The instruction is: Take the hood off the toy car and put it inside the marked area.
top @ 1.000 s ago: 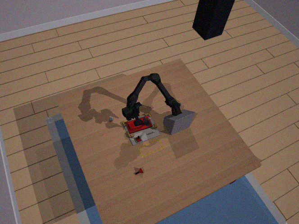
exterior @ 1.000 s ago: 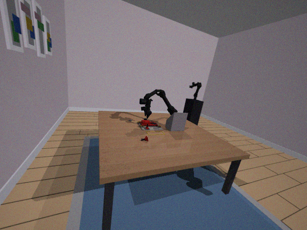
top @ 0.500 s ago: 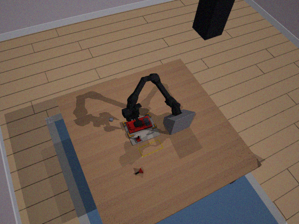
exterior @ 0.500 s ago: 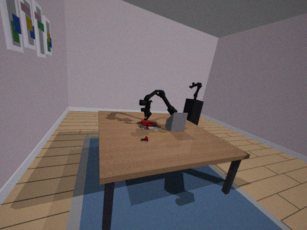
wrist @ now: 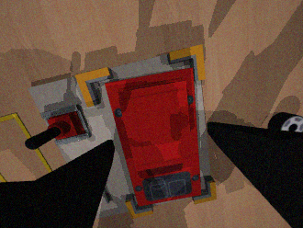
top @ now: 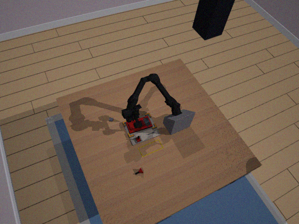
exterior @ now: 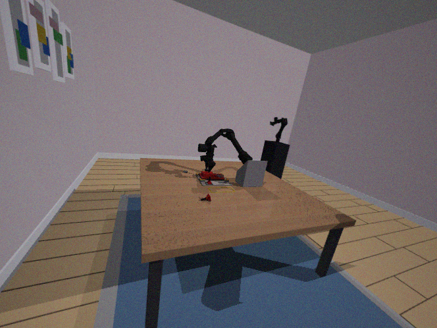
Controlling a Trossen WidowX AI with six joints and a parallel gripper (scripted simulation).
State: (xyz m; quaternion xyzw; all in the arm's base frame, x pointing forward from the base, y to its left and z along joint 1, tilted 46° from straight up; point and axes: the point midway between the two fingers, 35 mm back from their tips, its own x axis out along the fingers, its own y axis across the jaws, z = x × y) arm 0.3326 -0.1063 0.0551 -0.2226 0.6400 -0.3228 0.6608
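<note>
Now: the red hood 3 cm below my gripper tip. Also, from my gripper tip: dark ring (8 cm behind, 19 cm to the right, 6 cm below).
</note>
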